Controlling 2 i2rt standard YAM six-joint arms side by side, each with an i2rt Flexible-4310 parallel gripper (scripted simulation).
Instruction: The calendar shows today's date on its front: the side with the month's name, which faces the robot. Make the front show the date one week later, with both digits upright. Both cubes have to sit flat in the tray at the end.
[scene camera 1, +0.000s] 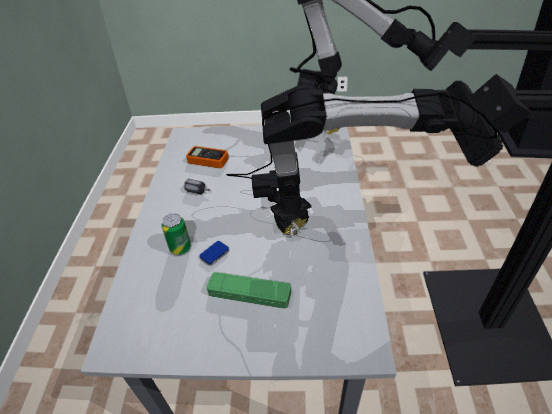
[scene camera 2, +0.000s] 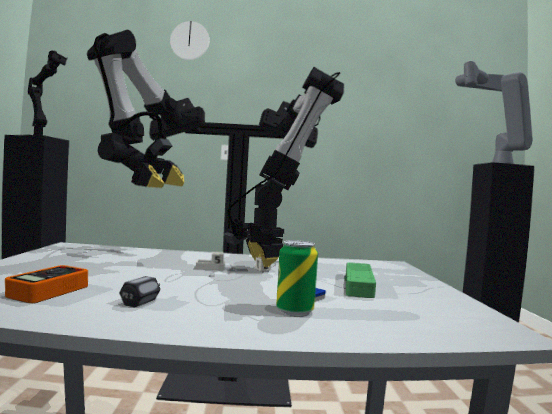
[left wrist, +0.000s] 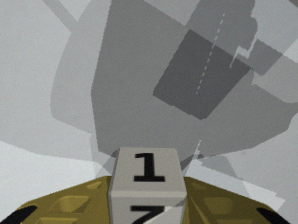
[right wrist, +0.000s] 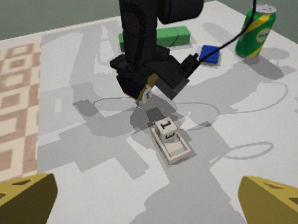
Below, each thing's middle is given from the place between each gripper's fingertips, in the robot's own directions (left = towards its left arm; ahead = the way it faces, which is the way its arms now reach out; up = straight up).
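The dark grey object (scene camera 2: 134, 293) has my left hand (scene camera 2: 263, 265) 340 mm short of it and 180 mm to the left of it.
From my right hand (scene camera 2: 173, 184) I find the dark grey object 390 mm ahead, 80 mm to the left and 190 mm below.
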